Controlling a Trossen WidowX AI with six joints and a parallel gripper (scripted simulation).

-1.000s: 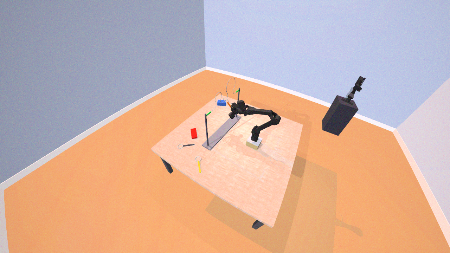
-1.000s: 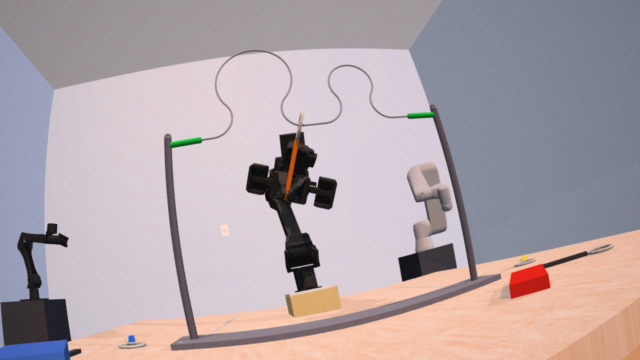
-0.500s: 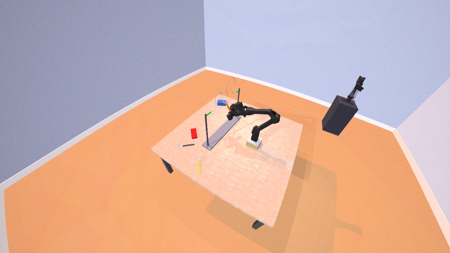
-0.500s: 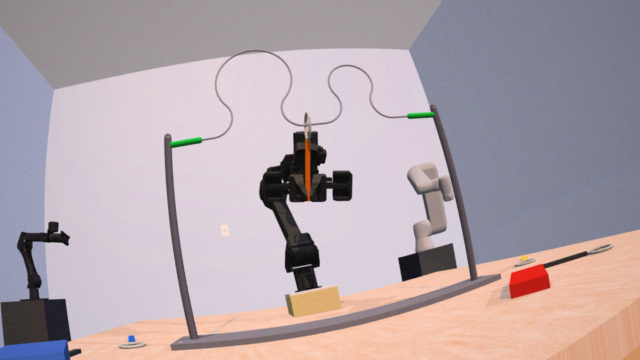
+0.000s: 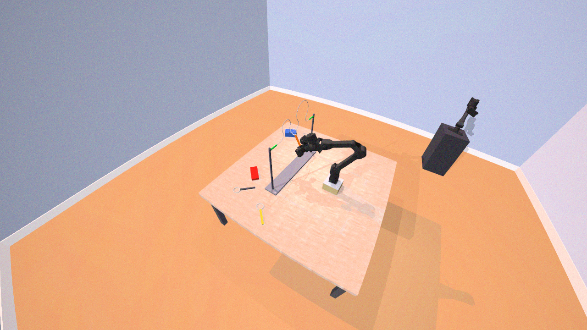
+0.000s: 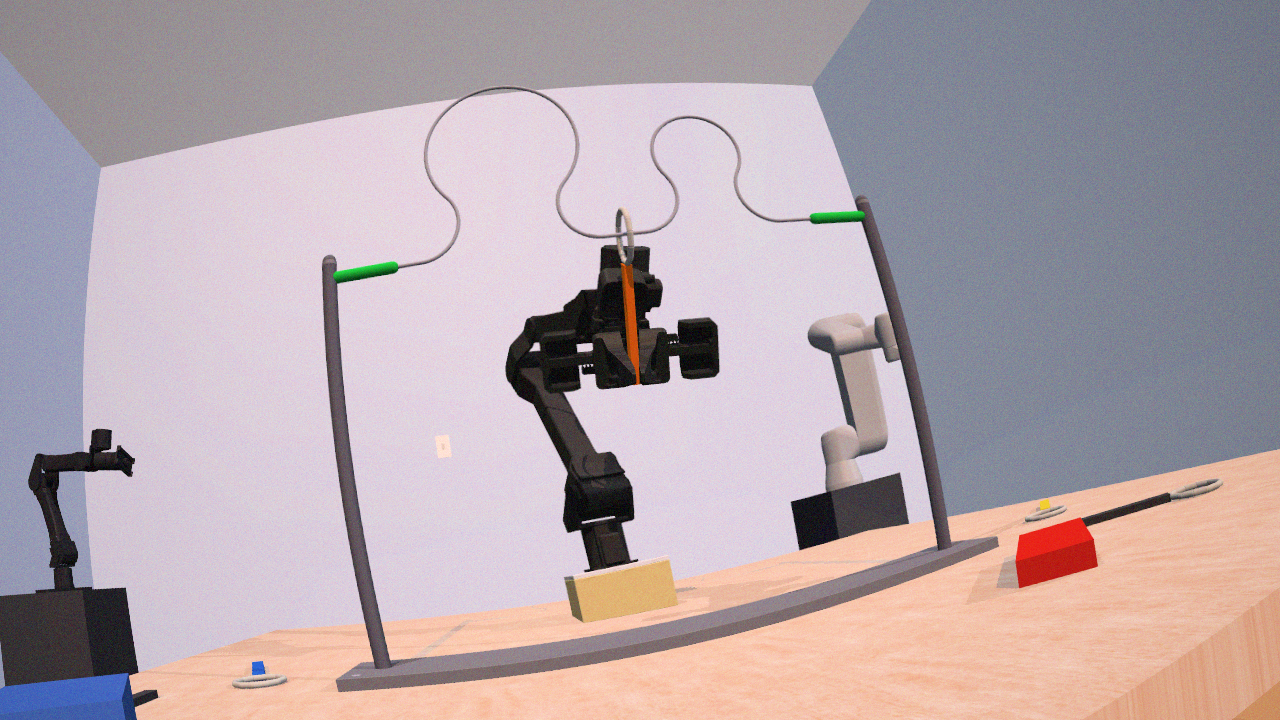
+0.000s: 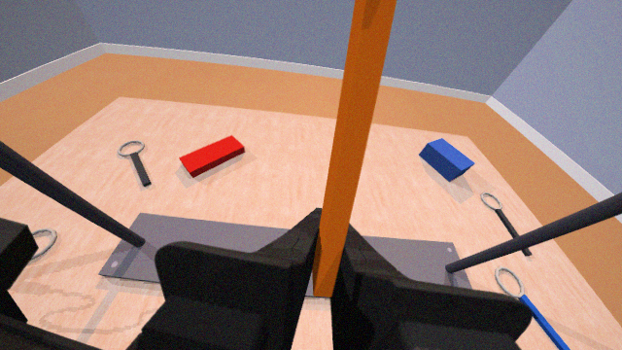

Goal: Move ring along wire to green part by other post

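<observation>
The wire rig lies 4 cm ahead of my gripper tip, 1 cm to the right of it and 4 cm above it. Also, from my gripper tip: orange-handled ring: 2 cm ahead, 9 cm above; then red block: 29 cm ahead, 21 cm to the left, 24 cm below; then blue-handled ring: 7 cm behind, 44 cm to the right, 25 cm below.
</observation>
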